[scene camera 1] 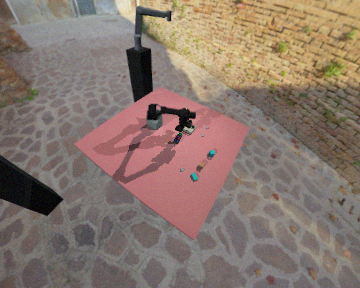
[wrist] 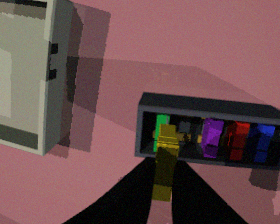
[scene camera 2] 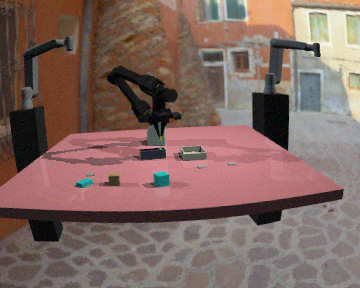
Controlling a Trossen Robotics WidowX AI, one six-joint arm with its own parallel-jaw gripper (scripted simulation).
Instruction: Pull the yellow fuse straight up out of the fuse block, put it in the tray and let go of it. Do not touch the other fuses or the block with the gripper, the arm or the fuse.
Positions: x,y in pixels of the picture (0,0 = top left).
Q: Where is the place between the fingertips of the gripper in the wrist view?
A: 164,167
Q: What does the gripper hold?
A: A yellow fuse.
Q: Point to a blue fuse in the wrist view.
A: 255,145
